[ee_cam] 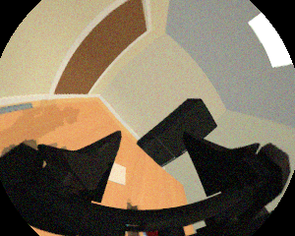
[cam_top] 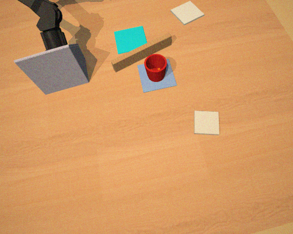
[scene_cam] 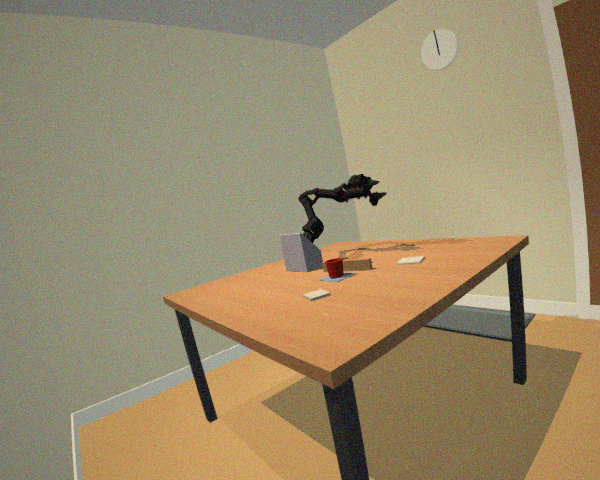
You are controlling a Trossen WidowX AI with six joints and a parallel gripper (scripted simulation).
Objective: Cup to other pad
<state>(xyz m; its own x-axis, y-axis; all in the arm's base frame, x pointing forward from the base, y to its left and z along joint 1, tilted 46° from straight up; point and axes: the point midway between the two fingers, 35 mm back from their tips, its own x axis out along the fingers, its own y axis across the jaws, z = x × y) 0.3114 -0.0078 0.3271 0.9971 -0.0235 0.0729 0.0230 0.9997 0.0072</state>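
My gripper tip is 370 mm to the left of the red cup, 300 mm above it and 80 mm past it. Round my gripper tip: low wooden bar 320 mm below, 270 mm to the right, 90 mm behind; then pale square pad 330 mm below, 150 mm ahead, 130 mm to the right; then cyan pad 340 mm below, 170 mm to the right, 110 mm behind.
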